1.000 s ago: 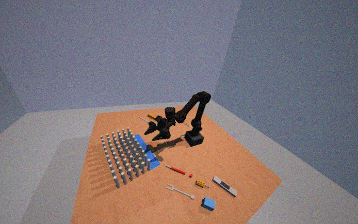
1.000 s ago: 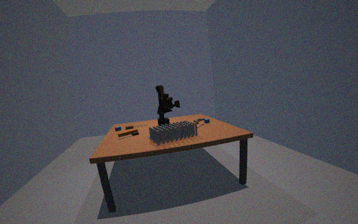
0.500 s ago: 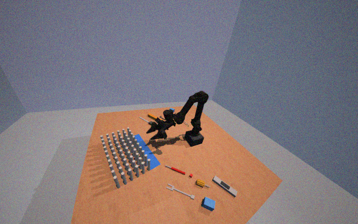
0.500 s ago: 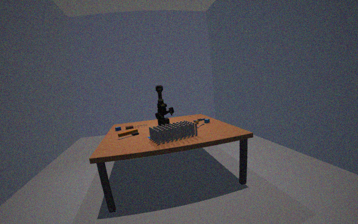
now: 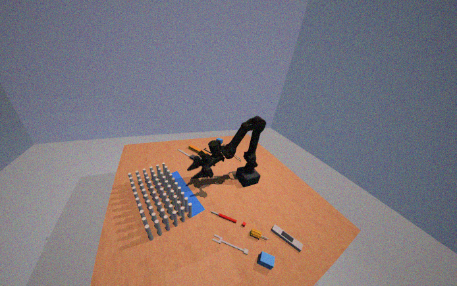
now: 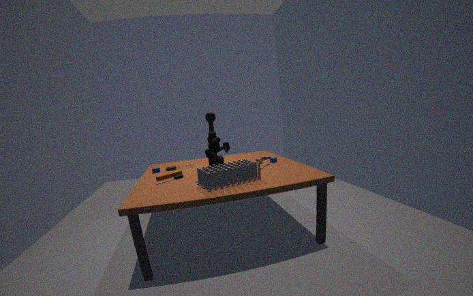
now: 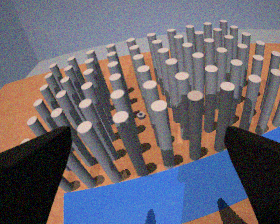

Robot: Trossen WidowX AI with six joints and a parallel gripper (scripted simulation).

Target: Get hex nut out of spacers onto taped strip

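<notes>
The orange bar is 20 cm behind my gripper tip, 39 cm to the right of it and 14 cm below it. The rest, counted from my gripper tip: blue taped strip 3 cm ahead, 3 cm to the right, 16 cm below; then small red block 19 cm behind, 31 cm to the left, 15 cm below; then red screwdriver 10 cm behind, 20 cm to the left, 15 cm below.
</notes>
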